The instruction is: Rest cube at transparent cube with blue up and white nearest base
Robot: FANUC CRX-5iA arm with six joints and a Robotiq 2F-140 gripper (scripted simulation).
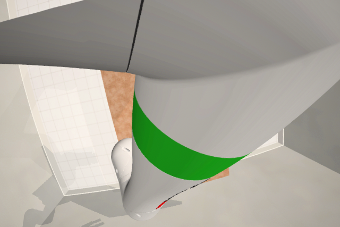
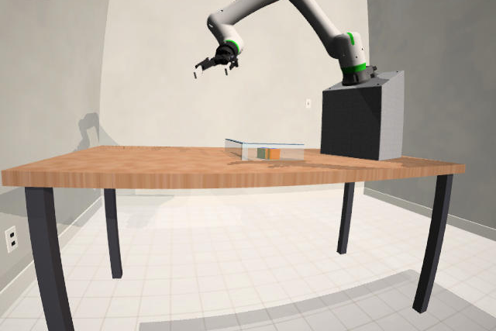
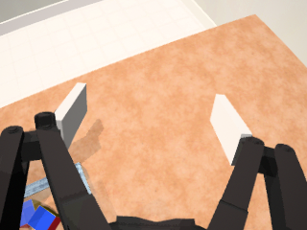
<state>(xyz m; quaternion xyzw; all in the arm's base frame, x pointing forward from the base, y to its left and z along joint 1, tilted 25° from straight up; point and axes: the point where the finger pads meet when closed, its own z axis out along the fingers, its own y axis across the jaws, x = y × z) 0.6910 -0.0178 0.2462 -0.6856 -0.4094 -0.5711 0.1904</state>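
Right now the transparent cube is 300 mm below my hand, 230 mm behind it and 70 mm to the left of it.
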